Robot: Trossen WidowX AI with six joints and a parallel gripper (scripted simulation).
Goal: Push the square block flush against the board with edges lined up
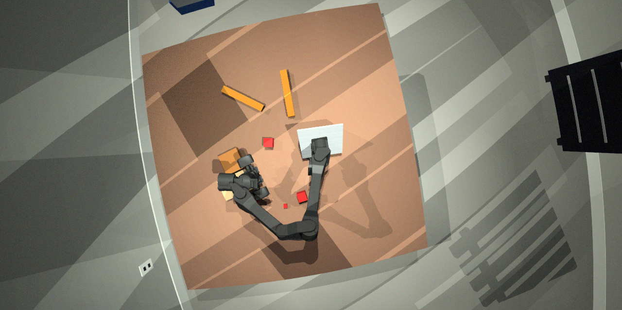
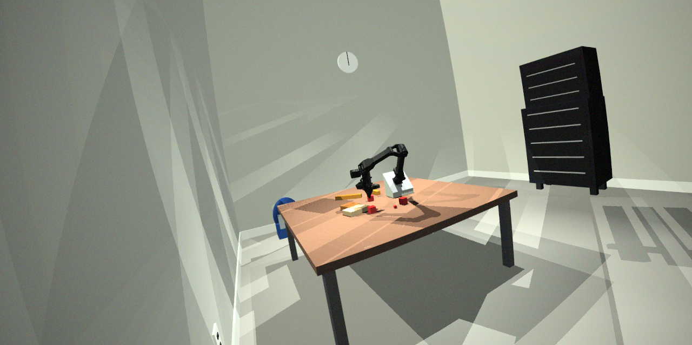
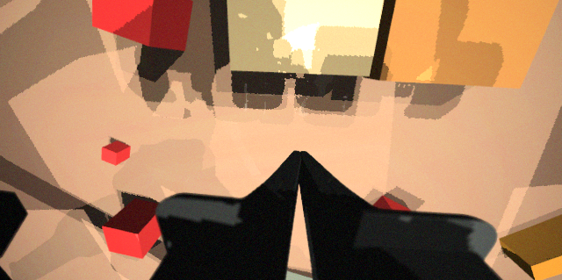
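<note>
My gripper tip is 12 cm short of the orange square block, 7 cm to the left of it and 4 cm above it. Also, from my gripper tip: board 12 cm ahead, 4 cm to the left, 4 cm below.
</note>
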